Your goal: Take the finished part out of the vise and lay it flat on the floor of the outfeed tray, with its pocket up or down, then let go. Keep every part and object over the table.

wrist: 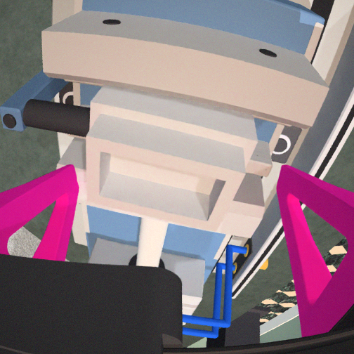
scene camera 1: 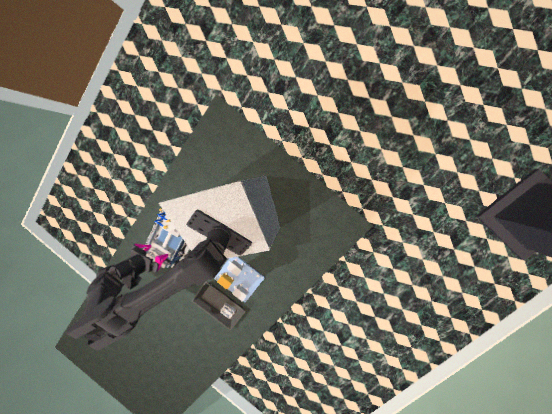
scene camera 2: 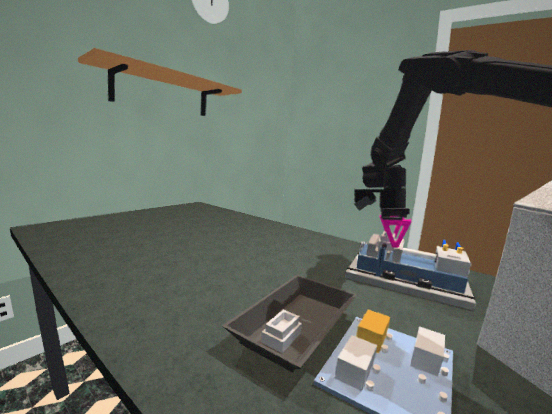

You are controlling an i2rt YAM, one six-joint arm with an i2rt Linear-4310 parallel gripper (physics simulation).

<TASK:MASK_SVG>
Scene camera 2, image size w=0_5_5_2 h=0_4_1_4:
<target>my gripper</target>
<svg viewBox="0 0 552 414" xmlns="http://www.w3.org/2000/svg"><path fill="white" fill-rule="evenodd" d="M406 188L400 188L400 191L398 191L398 188L393 188L396 189L396 208L381 208L380 219L393 248L399 247L411 224L411 220L404 220L407 214L410 214L410 209L406 208ZM403 225L402 231L395 242L389 226L397 225L394 231L396 238L401 225Z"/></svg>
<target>yellow block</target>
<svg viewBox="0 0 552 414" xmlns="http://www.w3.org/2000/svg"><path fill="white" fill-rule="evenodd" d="M367 310L358 325L356 337L376 344L376 353L379 353L388 331L390 317Z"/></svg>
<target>pale pocketed part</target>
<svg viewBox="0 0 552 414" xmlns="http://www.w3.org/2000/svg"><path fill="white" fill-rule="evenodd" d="M282 310L266 323L266 329L262 331L261 343L280 353L283 353L301 334L302 323L299 322L299 316Z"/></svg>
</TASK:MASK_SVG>
